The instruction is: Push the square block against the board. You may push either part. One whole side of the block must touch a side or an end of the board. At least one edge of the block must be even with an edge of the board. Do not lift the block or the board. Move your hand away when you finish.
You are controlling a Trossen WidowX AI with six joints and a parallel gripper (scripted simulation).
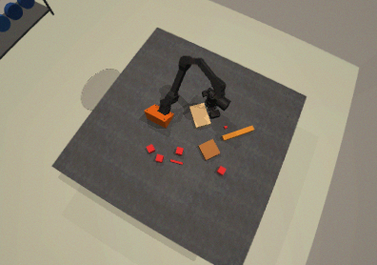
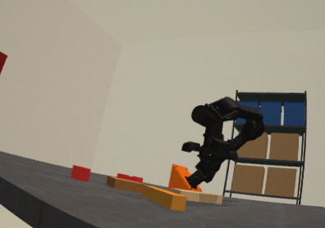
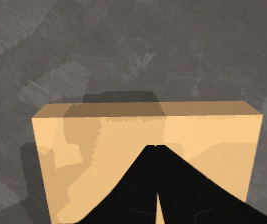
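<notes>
Now: the square block 130 mm ahead of my gripper tip, 210 mm to the right of it and 70 mm below it. Also, from my gripper tip: thin red strip 390 mm to the right, 80 mm below; then orange board 240 mm ahead, 20 mm to the right, 70 mm below.
</notes>
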